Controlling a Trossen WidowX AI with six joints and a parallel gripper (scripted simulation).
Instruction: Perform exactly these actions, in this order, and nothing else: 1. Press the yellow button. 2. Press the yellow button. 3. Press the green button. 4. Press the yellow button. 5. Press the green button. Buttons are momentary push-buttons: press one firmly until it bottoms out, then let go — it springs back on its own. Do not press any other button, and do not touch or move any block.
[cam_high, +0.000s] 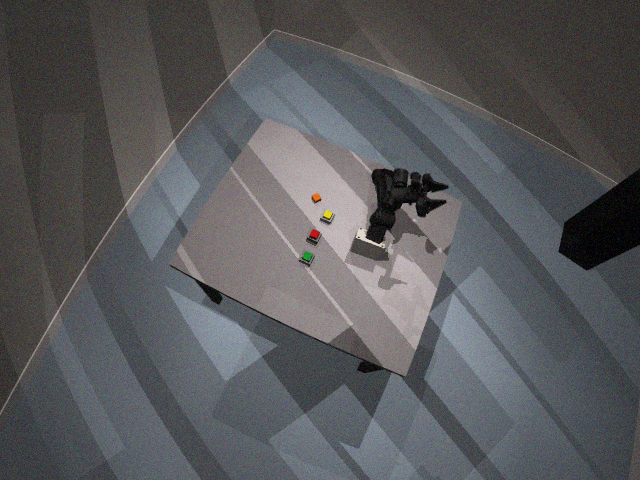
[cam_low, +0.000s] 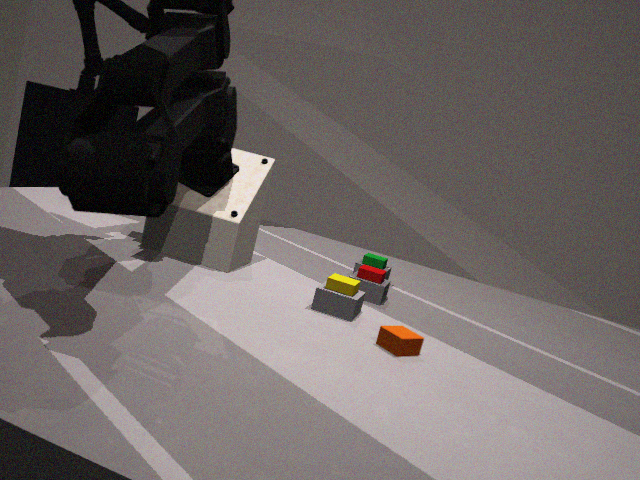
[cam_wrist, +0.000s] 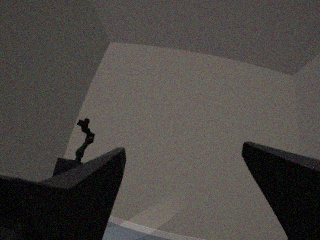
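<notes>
Now: gripper tip 38 cm short of the yellow button, 12 cm to the right of it and 39 cm above it. From my gripper tip the other things lie so: orange block: 47 cm ahead, 6 cm to the left, 41 cm below; green button: 35 cm ahead, 33 cm to the left, 39 cm below; red button: 38 cm ahead, 23 cm to the left, 39 cm below.
</notes>
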